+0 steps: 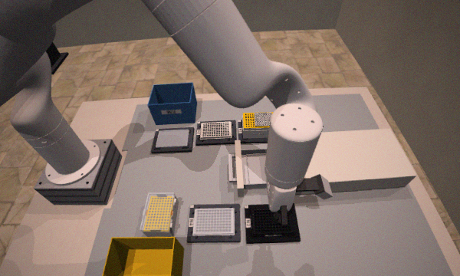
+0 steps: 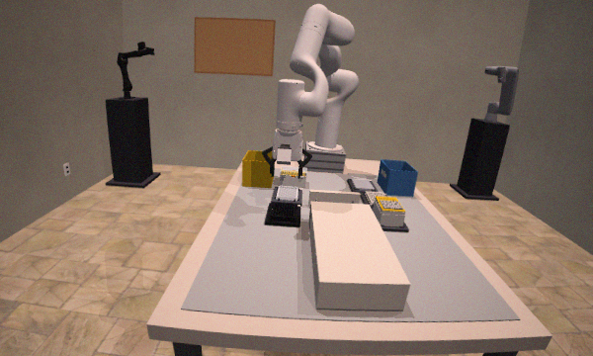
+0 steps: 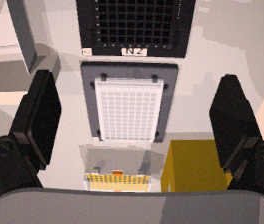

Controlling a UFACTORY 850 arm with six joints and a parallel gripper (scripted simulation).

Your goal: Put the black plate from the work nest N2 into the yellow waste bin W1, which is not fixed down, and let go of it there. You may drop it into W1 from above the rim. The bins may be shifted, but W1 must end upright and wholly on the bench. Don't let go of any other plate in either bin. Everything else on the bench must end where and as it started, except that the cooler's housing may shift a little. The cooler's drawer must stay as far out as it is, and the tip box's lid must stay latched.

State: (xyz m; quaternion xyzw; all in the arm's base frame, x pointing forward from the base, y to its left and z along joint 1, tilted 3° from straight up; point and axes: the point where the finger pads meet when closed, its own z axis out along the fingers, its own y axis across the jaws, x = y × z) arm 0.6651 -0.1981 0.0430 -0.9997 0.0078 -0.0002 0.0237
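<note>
My hand is 140 mm above the black plate. Also, from my hand: white cooler (140 mm ahead, 190 mm to the left, 130 mm below); then drawer (20 mm ahead, 190 mm to the left, 140 mm below); then yellow rack (10 mm behind, 380 mm to the left, 110 mm below).
</note>
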